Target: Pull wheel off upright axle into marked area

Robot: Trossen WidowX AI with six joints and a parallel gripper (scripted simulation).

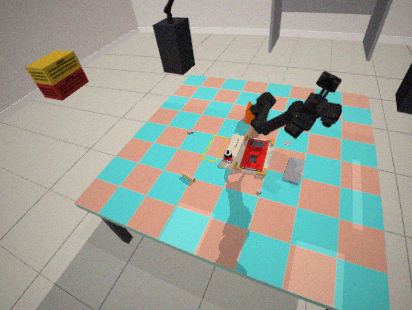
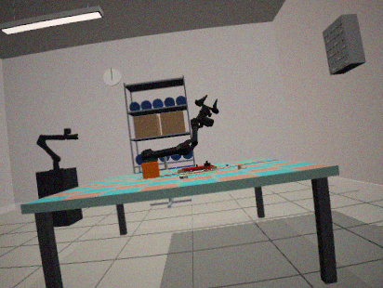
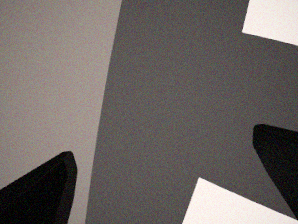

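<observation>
Now: the wheel 9 cm behind my gripper tip, 34 cm to the right of it and 47 cm below it. The rest, counted from my gripper tip: small tan stick: 10 cm ahead, 46 cm to the right, 50 cm below; upright axle: 9 cm behind, 34 cm to the right, 47 cm below.
</observation>
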